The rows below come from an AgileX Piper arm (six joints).
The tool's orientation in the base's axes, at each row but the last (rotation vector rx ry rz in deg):
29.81 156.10 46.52
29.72 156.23 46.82
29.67 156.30 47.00
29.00 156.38 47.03
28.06 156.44 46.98
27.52 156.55 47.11
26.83 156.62 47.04
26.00 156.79 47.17
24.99 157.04 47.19
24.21 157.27 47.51
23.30 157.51 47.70
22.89 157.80 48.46
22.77 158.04 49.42
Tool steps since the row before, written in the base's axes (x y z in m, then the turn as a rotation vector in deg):
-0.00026 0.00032 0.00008 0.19 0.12 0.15
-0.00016 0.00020 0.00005 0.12 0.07 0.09
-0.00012 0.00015 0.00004 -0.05 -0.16 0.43
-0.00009 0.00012 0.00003 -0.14 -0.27 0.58
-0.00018 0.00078 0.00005 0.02 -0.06 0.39
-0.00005 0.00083 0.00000 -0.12 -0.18 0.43
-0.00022 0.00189 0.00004 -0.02 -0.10 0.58
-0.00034 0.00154 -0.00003 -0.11 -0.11 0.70
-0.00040 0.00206 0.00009 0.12 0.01 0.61
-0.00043 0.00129 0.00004 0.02 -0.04 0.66
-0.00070 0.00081 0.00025 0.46 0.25 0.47
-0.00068 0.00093 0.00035 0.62 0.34 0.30
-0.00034 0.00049 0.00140 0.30 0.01 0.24
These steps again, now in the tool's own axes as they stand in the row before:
0.00035 0.00023 0.00000 -0.14 0.23 0.00
0.00022 0.00014 0.00000 -0.09 0.14 0.00
0.00016 0.00011 0.00000 -0.07 0.11 -0.44
0.00013 0.00009 0.00000 -0.06 0.08 -0.65
0.00046 0.00060 0.00028 -0.10 0.18 -0.34
0.00036 0.00064 0.00039 -0.02 0.07 -0.48
0.00090 0.00146 0.00082 -0.10 0.25 -0.53
0.00087 0.00113 0.00067 -0.04 0.29 -0.66
0.00108 0.00161 0.00082 -0.20 0.38 -0.45
0.00083 0.00096 0.00048 -0.13 0.35 -0.55
0.00088 0.00065 -0.00001 -0.42 0.56 -0.11
0.00089 0.00081 -0.00001 -0.51 0.56 0.12
0.00029 0.00114 -0.00097 -0.31 0.20 -0.10

